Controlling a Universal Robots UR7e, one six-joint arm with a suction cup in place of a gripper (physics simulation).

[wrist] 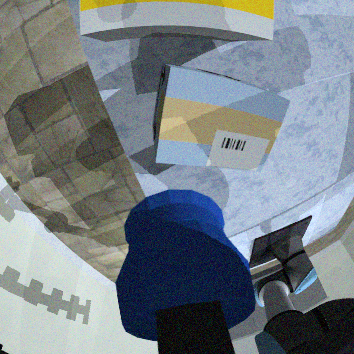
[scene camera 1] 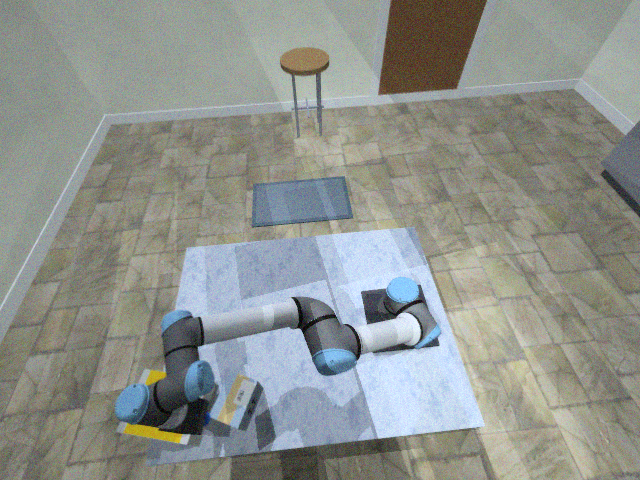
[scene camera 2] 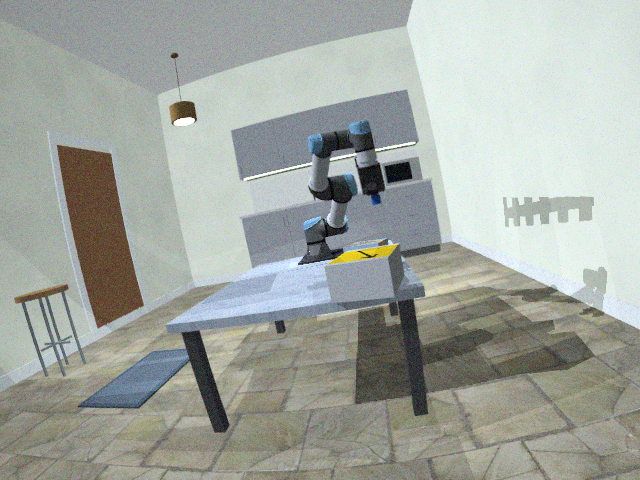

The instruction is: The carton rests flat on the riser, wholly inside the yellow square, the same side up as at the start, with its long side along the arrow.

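Note:
The carton [scene camera 1: 233, 403] [scene camera 2: 369, 242] [wrist: 220, 112] lies flat on the table, apart from the riser and turned at an angle to it. Its top is light blue with a tan band and a white barcode label. The grey-white riser [scene camera 2: 361, 281] [wrist: 240, 25] stands at the table's end with a yellow square [scene camera 1: 155, 432] [scene camera 2: 342, 257] [wrist: 260, 7] on top. The black arrow [scene camera 2: 368, 254] shows in scene camera 2; the arm hides it in scene camera 1. My blue suction cup [scene camera 1: 207, 418] [scene camera 2: 375, 199] [wrist: 174, 210] is open, holds nothing and hangs well above the table and riser.
The arm's base [scene camera 1: 374, 304] [scene camera 2: 316, 254] stands on the pale blue table [scene camera 1: 289, 428] [scene camera 2: 227, 310], at the far end from the riser. A blue floor mat [scene camera 1: 302, 201] [scene camera 2: 136, 379] and a round stool [scene camera 1: 304, 60] [scene camera 2: 41, 293] are beyond the table's side.

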